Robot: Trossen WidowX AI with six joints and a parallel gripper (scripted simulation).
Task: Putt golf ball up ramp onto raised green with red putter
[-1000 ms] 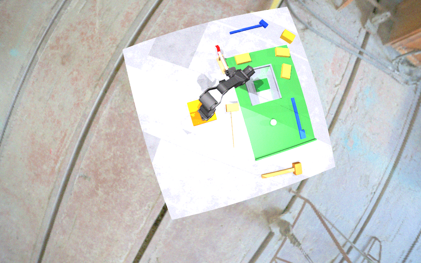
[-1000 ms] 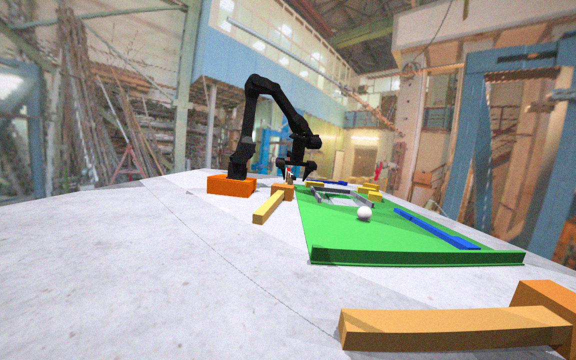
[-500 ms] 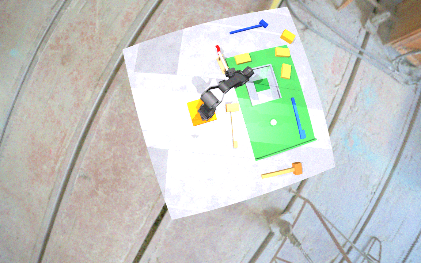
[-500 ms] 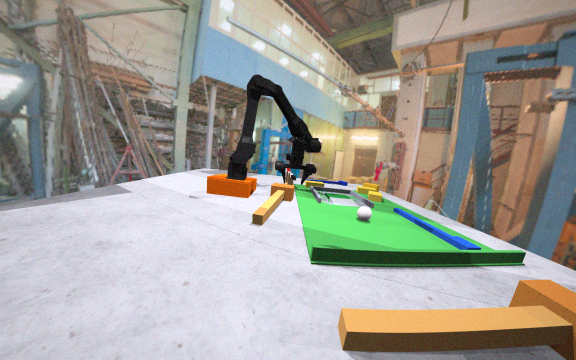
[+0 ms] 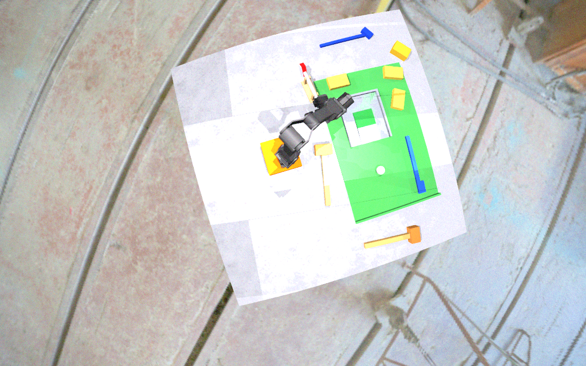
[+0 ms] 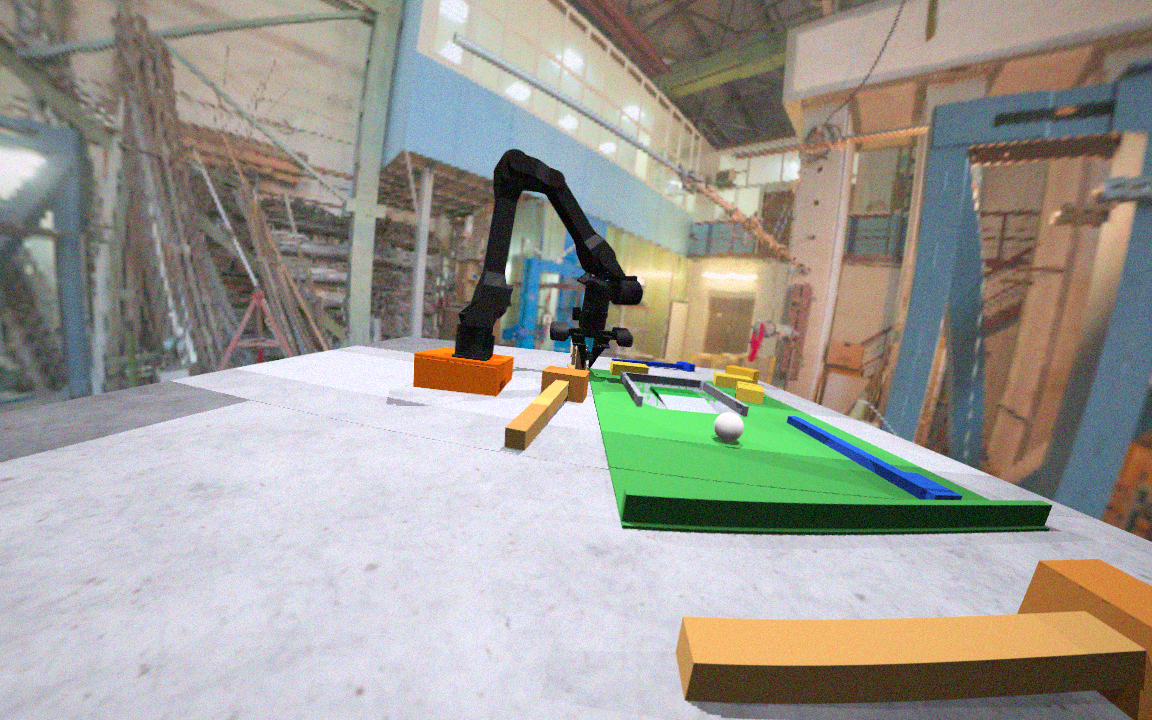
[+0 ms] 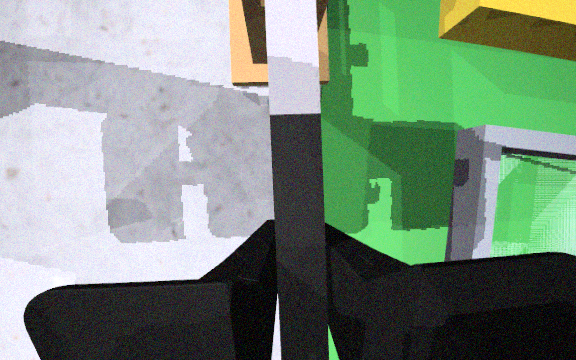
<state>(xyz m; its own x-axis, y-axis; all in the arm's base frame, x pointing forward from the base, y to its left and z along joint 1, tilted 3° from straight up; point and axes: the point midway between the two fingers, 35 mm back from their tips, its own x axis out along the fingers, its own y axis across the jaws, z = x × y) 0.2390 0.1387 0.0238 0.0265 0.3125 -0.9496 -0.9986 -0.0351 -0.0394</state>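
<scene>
The red putter is 10 mm behind my gripper tip, 110 mm to the left of it and 30 mm above it. From my gripper tip the other things lie so: white golf ball: 170 mm ahead, 360 mm to the right, 10 mm below; then blue putter: 290 mm ahead, 340 mm to the left, 20 mm below; then green mat: 240 mm ahead, 220 mm to the right, 30 mm below.
</scene>
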